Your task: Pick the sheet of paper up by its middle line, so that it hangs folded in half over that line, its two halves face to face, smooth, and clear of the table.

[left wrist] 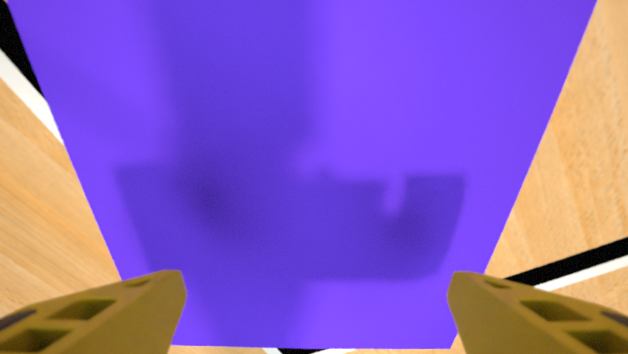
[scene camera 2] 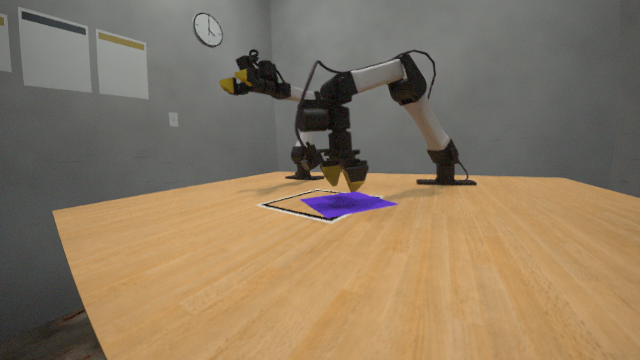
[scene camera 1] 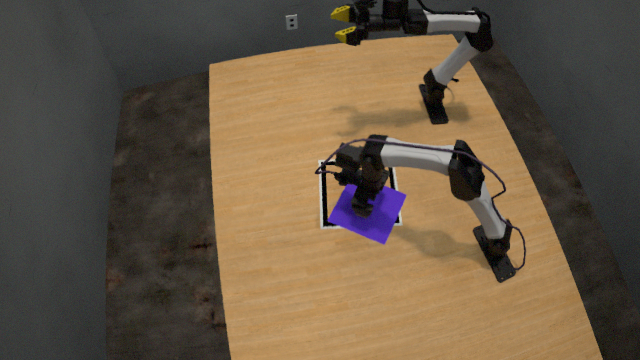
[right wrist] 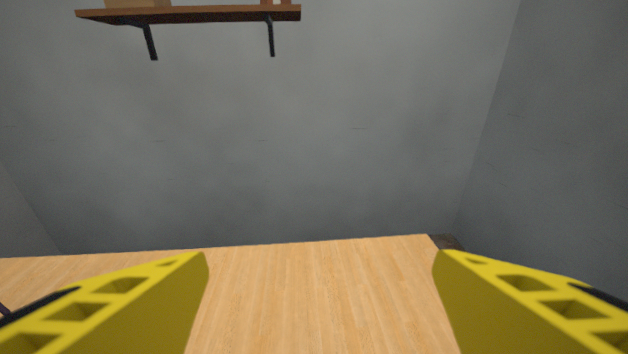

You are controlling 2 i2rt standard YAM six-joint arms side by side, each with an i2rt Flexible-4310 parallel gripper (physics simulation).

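The purple sheet of paper [scene camera 1: 390, 210] [scene camera 2: 360, 202] [left wrist: 400, 110] lies flat and unfolded on the table, turned against the black and white outline and covering part of it. My left gripper [scene camera 2: 344, 184] [left wrist: 316, 283] points down over the sheet, a little above it. Its fingers are open with no paper between them, and its shadow falls on the sheet. In scene camera 1 the left arm hides part of the sheet and the fingertips. My right gripper [scene camera 1: 340, 25] [scene camera 2: 232, 82] [right wrist: 319, 261] is open and empty, raised high near the top edge of the table in scene camera 1.
The square outline [scene camera 1: 324, 200] [scene camera 2: 292, 214] lies on the wooden table [scene camera 1: 280, 280] [scene camera 2: 425, 280] [right wrist: 320, 300], partly under the sheet. The left arm [scene camera 1: 417, 154] [scene camera 2: 377, 75] reaches over the table from its base. A wall shelf [right wrist: 200, 15] shows in the right wrist view.
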